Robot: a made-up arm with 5 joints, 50 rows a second.
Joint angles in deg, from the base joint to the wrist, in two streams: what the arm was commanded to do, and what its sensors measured. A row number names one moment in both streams.
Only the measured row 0 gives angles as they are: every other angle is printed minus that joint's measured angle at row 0.
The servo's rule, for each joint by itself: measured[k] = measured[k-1] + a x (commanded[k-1-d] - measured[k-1]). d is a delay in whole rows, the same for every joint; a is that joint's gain. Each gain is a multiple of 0.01, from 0.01 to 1. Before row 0 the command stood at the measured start. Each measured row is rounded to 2 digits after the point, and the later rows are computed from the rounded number. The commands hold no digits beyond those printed.
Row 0, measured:
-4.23 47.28 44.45 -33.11 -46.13
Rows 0 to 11, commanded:
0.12 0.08 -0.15 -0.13 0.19
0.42 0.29 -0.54 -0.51 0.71
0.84 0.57 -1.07 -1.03 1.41
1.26 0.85 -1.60 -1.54 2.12
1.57 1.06 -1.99 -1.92 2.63
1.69 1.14 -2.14 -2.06 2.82
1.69 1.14 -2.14 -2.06 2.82
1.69 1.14 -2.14 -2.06 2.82
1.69 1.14 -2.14 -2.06 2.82
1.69 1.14 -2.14 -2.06 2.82
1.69 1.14 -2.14 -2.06 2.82
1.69 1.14 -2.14 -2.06 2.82
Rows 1 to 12, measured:
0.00 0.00 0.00 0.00 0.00
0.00 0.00 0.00 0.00 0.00
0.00 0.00 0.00 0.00 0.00
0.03 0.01 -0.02 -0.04 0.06
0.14 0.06 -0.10 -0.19 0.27
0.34 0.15 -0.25 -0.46 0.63
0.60 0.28 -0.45 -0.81 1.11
0.87 0.42 -0.68 -1.17 1.60
1.10 0.55 -0.90 -1.45 1.99
1.27 0.66 -1.09 -1.65 2.26
1.39 0.75 -1.25 -1.78 2.44
1.47 0.82 -1.38 -1.87 2.56
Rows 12 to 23, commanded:
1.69 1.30 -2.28 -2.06 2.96
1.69 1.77 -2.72 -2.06 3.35
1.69 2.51 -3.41 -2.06 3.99
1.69 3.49 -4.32 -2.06 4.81
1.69 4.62 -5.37 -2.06 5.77
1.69 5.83 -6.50 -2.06 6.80
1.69 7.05 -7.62 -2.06 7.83
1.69 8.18 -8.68 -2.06 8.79
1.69 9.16 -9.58 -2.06 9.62
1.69 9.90 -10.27 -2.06 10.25
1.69 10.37 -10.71 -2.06 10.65
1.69 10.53 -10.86 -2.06 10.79
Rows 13 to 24, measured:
1.53 0.88 -1.49 -1.93 2.64
1.57 0.93 -1.59 -1.97 2.70
1.60 0.97 -1.67 -2.00 2.74
1.63 1.03 -1.76 -2.02 2.81
1.65 1.16 -1.90 -2.03 2.98
1.66 1.40 -2.13 -2.04 3.30
1.67 1.78 -2.46 -2.05 3.78
1.68 2.29 -2.90 -2.05 4.42
1.68 2.93 -3.44 -2.05 5.18
1.68 3.67 -4.07 -2.05 6.03
1.68 4.48 -4.76 -2.05 6.91
1.68 5.32 -5.48 -2.05 7.78

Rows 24 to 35, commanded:
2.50 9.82 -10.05 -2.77 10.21
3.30 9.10 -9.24 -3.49 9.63
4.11 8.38 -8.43 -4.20 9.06
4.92 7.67 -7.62 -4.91 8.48
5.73 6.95 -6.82 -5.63 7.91
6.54 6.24 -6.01 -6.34 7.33
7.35 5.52 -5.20 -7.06 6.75
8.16 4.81 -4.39 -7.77 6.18
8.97 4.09 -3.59 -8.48 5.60
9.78 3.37 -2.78 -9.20 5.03
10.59 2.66 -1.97 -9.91 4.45
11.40 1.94 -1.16 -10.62 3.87
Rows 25 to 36, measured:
1.68 6.14 -6.20 -2.05 8.57
1.68 6.90 -6.88 -2.05 9.24
1.68 7.55 -7.48 -2.05 9.74
1.91 7.96 -7.87 -2.28 9.89
2.30 8.17 -8.08 -2.67 9.81
2.81 8.21 -8.13 -3.16 9.57
3.40 8.11 -8.05 -3.72 9.22
4.05 7.90 -7.87 -4.33 8.80
4.75 7.60 -7.59 -4.97 8.33
5.48 7.23 -7.23 -5.64 7.82
6.23 6.79 -6.80 -6.32 7.30
7.00 6.30 -6.32 -7.01 6.76

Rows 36 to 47, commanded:
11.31 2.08 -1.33 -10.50 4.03
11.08 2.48 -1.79 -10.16 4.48
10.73 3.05 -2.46 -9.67 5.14
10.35 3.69 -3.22 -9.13 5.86
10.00 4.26 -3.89 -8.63 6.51
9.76 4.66 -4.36 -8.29 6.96
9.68 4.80 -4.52 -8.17 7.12
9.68 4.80 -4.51 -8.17 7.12
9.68 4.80 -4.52 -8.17 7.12
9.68 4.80 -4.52 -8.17 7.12
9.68 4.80 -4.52 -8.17 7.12
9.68 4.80 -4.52 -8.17 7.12
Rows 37 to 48, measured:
7.78 5.77 -5.79 -7.71 6.21
8.57 5.21 -5.22 -8.41 5.65
9.36 4.62 -4.61 -9.12 5.08
9.91 4.16 -4.12 -9.56 4.74
10.24 3.86 -3.77 -9.75 4.66
10.38 3.71 -3.57 -9.72 4.81
10.37 3.71 -3.52 -9.53 5.15
10.27 3.81 -3.58 -9.24 5.59
10.13 3.96 -3.70 -8.94 6.03
10.00 4.11 -3.82 -8.69 6.38
9.91 4.23 -3.92 -8.52 6.62
9.85 4.33 -4.01 -8.41 6.78

